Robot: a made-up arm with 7 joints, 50 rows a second.
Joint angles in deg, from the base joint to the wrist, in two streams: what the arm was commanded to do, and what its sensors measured. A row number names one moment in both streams.
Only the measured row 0 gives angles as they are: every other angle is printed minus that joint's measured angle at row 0.
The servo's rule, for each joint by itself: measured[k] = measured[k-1] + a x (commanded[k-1-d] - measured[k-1]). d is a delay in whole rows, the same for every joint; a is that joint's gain. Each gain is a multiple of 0.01, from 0.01 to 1. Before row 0 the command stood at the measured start. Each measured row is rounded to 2 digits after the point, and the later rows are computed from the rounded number. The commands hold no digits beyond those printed.
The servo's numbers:
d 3
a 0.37 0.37 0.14 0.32 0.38 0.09 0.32
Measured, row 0:
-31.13, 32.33, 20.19, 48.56, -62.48, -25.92, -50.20
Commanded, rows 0 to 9:
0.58, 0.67, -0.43, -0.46, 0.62, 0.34, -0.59
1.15, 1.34, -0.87, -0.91, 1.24, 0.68, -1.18
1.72, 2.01, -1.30, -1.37, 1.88, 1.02, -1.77
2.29, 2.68, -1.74, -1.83, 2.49, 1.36, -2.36
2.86, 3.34, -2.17, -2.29, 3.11, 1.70, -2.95
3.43, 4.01, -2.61, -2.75, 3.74, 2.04, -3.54
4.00, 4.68, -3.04, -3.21, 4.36, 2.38, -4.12
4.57, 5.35, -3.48, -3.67, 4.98, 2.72, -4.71
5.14, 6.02, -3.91, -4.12, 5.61, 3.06, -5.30
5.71, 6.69, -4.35, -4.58, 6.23, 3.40, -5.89
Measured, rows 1 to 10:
0.00, 0.00, 0.00, 0.00, 0.00, 0.00, 0.00
0.00, 0.00, 0.00, 0.00, 0.00, 0.00, 0.00
0.00, 0.00, 0.00, 0.00, 0.00, 0.00, 0.00
0.21, 0.25, -0.06, -0.15, 0.24, 0.03, -0.19
0.56, 0.65, -0.17, -0.39, 0.62, 0.09, -0.51
0.99, 1.15, -0.33, -0.70, 1.10, 0.17, -0.91
1.47, 1.72, -0.53, -1.06, 1.63, 0.28, -1.37
1.98, 2.32, -0.76, -1.45, 2.19, 0.41, -1.88
2.52, 2.95, -1.02, -1.87, 2.78, 0.56, -2.41
3.07, 3.59, -1.30, -2.30, 3.38, 0.72, -2.96

